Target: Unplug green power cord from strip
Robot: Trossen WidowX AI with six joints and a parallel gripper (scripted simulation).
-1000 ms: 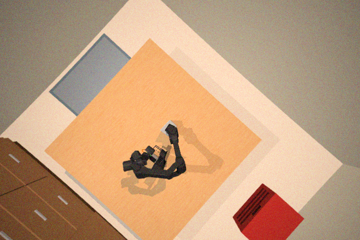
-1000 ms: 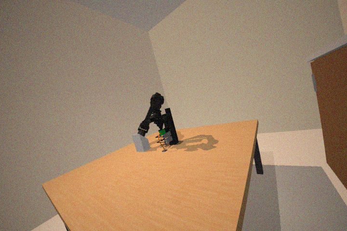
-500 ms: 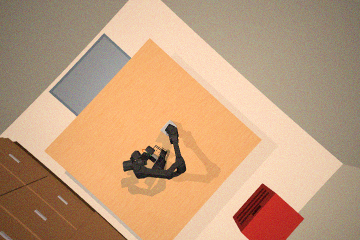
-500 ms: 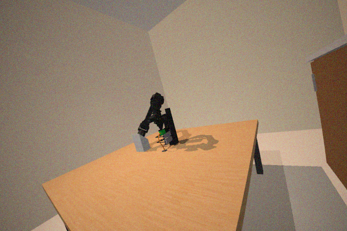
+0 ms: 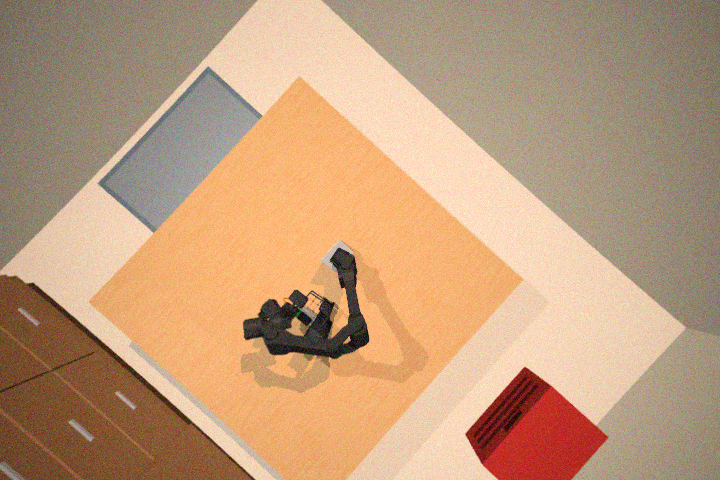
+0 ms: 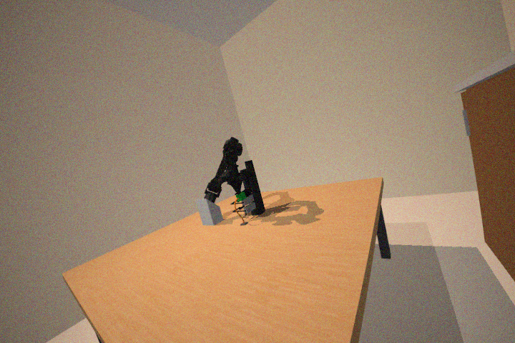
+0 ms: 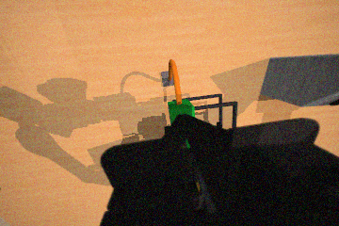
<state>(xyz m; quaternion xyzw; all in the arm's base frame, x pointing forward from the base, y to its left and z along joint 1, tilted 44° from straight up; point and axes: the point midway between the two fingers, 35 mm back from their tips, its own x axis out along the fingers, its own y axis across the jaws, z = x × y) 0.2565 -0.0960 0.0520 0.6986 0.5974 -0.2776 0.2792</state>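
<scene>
The green plug lies 30 mm to the left of my gripper tip and 10 mm below it.
</scene>
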